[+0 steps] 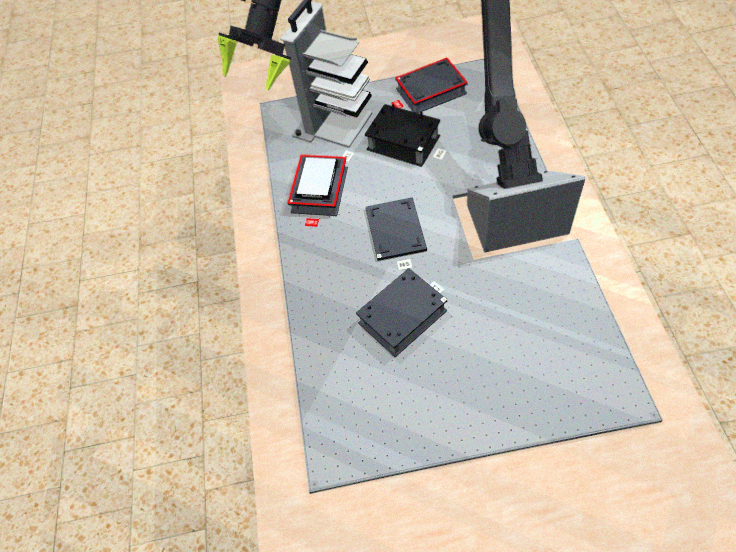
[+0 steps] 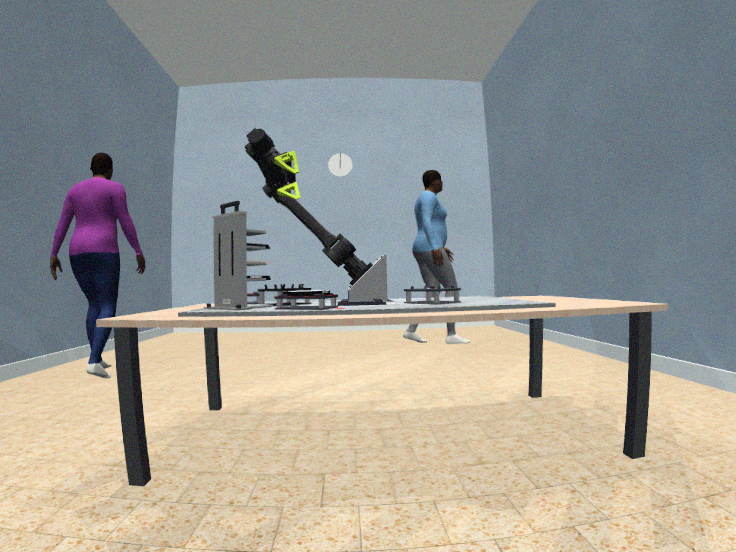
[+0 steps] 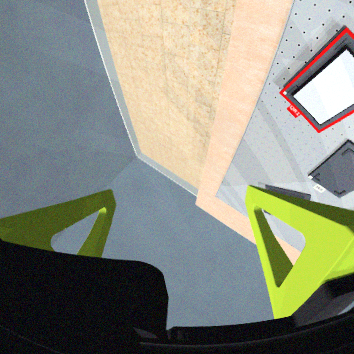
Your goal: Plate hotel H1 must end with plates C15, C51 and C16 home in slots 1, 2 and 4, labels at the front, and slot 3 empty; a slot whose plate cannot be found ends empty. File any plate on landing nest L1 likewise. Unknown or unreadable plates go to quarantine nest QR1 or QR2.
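Places are measured from the arm's base along level axes (x ahead, y left, z up), in millimetres.
Pixels of known places: gripper, fingertip midpoint: [image 1: 246,83] [image 2: 297,186] [image 3: 178,195]; arm's base, link origin: [image 1: 519,182] [image 2: 362,275].
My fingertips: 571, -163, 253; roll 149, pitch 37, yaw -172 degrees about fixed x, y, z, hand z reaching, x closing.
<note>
Ahead of a thing's pixels: the offset from my fingertips to its middle, as dx, dy, dz.
The grey plate hotel {-157, -232, -187} [image 1: 302,89] [image 2: 230,261] stands at the table's far left. Two dark-edged plates {-191, -210, -154} [image 1: 338,68] {-191, -210, -261} [image 1: 343,103] sit at different heights in it, with pale shelves above and between; their labels are unreadable. A white-topped plate {-101, +6, -313} [image 1: 316,175] [image 3: 327,87] lies on the red-edged nest QR1 {-101, +6, -337} [image 1: 340,193] [image 3: 303,112]. The other red-edged nest {-438, -300, -337} [image 1: 432,81] holds no plate. A raised dark nest {-263, +413, -330} [image 1: 401,311] [image 2: 432,290], its tag unreadable, also bears no plate. My gripper [image 1: 246,81] [image 2: 297,184] [image 3: 178,195] is open and empty, high beside the hotel.
A black raised nest {-335, -118, -322} [image 1: 403,133] stands beside the hotel. A low nest tagged N5 {-279, +166, -351} [image 1: 395,228] [image 3: 341,169] lies mid-board. The arm's wedge base [image 1: 526,213] [image 2: 368,283] stands at the board's notch. Two people [image 2: 98,216] [image 2: 430,222] are beyond the table.
</note>
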